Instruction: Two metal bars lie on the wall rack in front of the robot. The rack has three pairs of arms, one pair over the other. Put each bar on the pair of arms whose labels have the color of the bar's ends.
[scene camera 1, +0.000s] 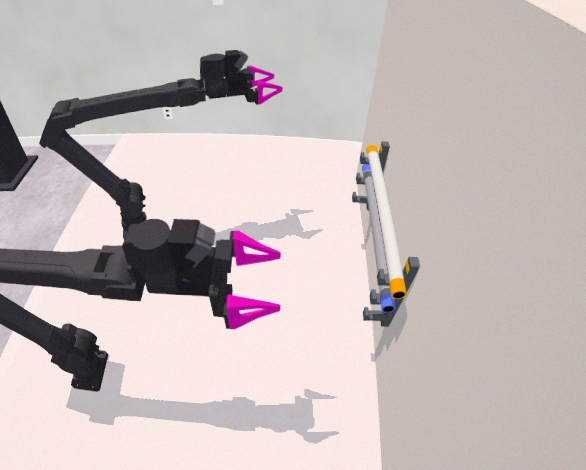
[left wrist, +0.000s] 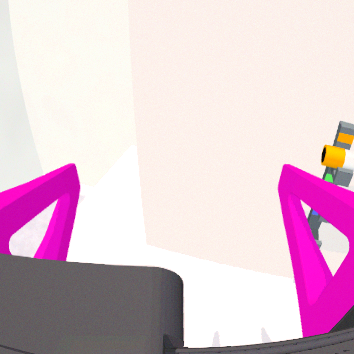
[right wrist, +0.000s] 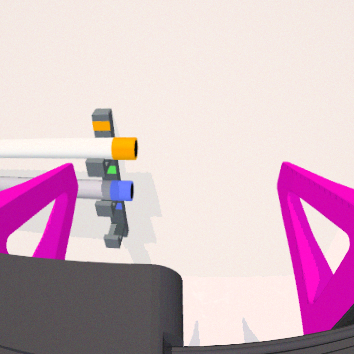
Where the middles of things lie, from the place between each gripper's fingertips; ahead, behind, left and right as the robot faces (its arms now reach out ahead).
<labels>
My right hand is 250 mm short of the blue-ended grey bar (scene camera 1: 381, 262), 320 mm to the right of it and 200 mm above it.
I see my left gripper 380 mm to the left of the blue-ended grey bar, 270 mm short of it and 200 mm above it.
</labels>
